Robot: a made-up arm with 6 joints. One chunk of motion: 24 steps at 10 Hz.
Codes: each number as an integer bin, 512 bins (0 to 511) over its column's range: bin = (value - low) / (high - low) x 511, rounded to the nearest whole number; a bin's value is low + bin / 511 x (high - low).
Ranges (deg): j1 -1.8..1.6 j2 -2.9..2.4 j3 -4.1..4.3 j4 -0.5..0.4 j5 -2..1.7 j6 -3.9..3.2
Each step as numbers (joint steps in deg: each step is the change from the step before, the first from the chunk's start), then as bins.
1 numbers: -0.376 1.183 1.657 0.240 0.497 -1.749
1 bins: 214 394 350 420 345 155
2 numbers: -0.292 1.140 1.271 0.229 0.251 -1.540
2 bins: 227 390 327 414 311 170
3 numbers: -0.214 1.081 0.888 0.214 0.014 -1.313
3 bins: 238 384 303 405 278 186
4 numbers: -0.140 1.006 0.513 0.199 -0.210 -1.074
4 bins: 249 377 281 397 247 203
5 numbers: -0.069 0.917 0.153 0.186 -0.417 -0.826
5 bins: 260 368 259 389 219 221
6 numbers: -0.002 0.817 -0.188 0.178 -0.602 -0.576
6 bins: 270 358 238 385 193 239
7 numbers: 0.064 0.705 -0.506 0.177 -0.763 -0.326
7 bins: 280 348 219 384 171 257
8 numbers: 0.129 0.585 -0.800 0.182 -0.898 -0.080
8 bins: 290 336 201 387 152 275
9 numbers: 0.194 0.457 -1.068 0.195 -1.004 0.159
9 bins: 300 324 184 395 138 292
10 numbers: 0.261 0.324 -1.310 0.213 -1.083 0.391
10 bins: 310 311 170 405 127 309
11 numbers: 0.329 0.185 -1.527 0.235 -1.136 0.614
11 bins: 320 297 157 417 119 325
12 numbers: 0.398 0.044 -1.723 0.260 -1.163 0.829
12 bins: 330 284 145 432 116 340
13 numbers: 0.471 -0.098 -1.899 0.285 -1.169 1.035
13 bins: 341 270 134 446 115 355
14 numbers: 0.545 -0.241 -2.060 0.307 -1.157 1.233
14 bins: 352 256 124 458 116 369
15 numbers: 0.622 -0.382 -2.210 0.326 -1.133 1.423
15 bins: 364 243 115 469 120 383
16 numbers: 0.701 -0.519 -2.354 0.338 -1.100 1.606
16 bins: 376 230 106 476 124 396
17 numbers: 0.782 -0.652 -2.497 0.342 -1.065 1.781
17 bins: 388 217 98 478 129 409
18 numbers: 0.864 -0.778 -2.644 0.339 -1.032 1.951
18 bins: 400 205 89 476 134 421
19 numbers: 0.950 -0.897 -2.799 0.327 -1.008 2.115
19 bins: 413 193 79 470 137 433
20 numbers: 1.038 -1.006 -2.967 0.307 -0.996 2.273
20 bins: 427 183 69 458 139 444
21 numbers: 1.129 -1.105 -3.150 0.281 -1.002 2.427
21 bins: 440 173 58 443 138 455
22 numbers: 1.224 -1.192 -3.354 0.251 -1.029 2.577
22 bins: 454 165 45 426 134 466
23 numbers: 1.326 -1.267 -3.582 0.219 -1.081 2.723
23 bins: 470 157 32 408 127 477
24 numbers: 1.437 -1.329 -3.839 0.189 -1.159 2.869
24 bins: 487 151 16 391 116 487
